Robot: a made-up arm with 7 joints. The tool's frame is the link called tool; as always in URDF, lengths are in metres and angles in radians.
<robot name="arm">
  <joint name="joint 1" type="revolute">
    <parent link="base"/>
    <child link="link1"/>
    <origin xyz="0.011 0.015 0.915" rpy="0 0 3.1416"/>
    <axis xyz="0 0 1"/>
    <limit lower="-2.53" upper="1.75"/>
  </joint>
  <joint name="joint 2" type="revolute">
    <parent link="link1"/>
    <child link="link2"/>
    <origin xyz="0.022 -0.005 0.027" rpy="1.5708 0 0"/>
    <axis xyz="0 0 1"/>
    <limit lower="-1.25" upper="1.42"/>
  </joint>
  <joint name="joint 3" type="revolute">
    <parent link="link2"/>
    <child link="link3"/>
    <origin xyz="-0.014 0.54 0.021" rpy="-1.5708 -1.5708 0"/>
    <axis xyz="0 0 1"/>
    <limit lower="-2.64" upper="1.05"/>
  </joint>
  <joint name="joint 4" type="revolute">
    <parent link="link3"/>
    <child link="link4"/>
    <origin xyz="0.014 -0.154 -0.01" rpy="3.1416 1.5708 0"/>
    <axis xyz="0 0 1"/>
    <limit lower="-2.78" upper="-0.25"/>
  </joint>
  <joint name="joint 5" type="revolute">
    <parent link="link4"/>
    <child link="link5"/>
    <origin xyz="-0.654 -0.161 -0.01" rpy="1.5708 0 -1.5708"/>
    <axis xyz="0 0 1"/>
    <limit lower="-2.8" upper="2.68"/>
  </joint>
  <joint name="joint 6" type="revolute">
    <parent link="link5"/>
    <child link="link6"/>
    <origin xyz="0.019 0 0.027" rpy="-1.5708 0 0"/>
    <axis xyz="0 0 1"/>
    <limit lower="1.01" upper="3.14"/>
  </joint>
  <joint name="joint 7" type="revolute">
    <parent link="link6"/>
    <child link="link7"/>
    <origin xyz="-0.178 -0.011 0.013" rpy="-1.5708 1.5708 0"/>
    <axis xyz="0 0 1"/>
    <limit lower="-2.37" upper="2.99"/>
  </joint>
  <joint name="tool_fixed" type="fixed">
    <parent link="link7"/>
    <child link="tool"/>
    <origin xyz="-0.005 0 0.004" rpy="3.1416 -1.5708 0"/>
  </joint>
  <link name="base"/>
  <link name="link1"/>
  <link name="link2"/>
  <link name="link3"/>
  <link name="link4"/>
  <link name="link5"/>
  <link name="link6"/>
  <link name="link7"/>
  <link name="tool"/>
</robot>
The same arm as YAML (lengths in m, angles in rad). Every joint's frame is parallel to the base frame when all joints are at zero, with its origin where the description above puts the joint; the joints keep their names.
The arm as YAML. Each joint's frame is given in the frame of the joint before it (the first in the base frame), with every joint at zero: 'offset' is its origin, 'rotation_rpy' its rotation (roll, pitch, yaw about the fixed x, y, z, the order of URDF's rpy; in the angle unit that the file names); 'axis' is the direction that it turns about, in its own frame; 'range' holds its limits. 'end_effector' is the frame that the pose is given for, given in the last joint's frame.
length_unit: m
angle_unit: rad
chain:
  - id: joint 1
    offset: [0.011, 0.015, 0.915]
    rotation_rpy: [0.0, 0.0, 0.0]
    axis: [0.0, 0.0, 1.0]
    range: [-2.53, 1.75]
  - id: joint 2
    offset: [-0.022, 0.005, 0.027]
    rotation_rpy: [0.0, 0.0, 0.0]
    axis: [0.0, 1.0, 0.0]
    range: [-1.25, 1.42]
  - id: joint 3
    offset: [0.014, 0.021, 0.54]
    rotation_rpy: [0.0, 0.0, 0.0]
    axis: [0.0, 0.0, 1.0]
    range: [-2.64, 1.05]
  - id: joint 4
    offset: [0.154, 0.014, -0.01]
    rotation_rpy: [0.0, 0.0, 0.0]
    axis: [0.0, -1.0, 0.0]
    range: [-2.78, -0.25]
  - id: joint 5
    offset: [-0.161, 0.01, 0.654]
    rotation_rpy: [0.0, 0.0, 0.0]
    axis: [0.0, 0.0, 1.0]
    range: [-2.8, 2.68]
  - id: joint 6
    offset: [-0.019, 0.0, 0.027]
    rotation_rpy: [0.0, 0.0, 0.0]
    axis: [0.0, -1.0, 0.0]
    range: [1.01, 3.14]
  - id: joint 7
    offset: [0.178, -0.013, 0.011]
    rotation_rpy: [0.0, 0.0, 0.0]
    axis: [0.0, 0.0, -1.0]
    range: [-2.37, 2.99]
end_effector:
  offset: [0.0, -0.005, -0.004]
  rotation_rpy: [-1.5708, 1.5708, 0.0]

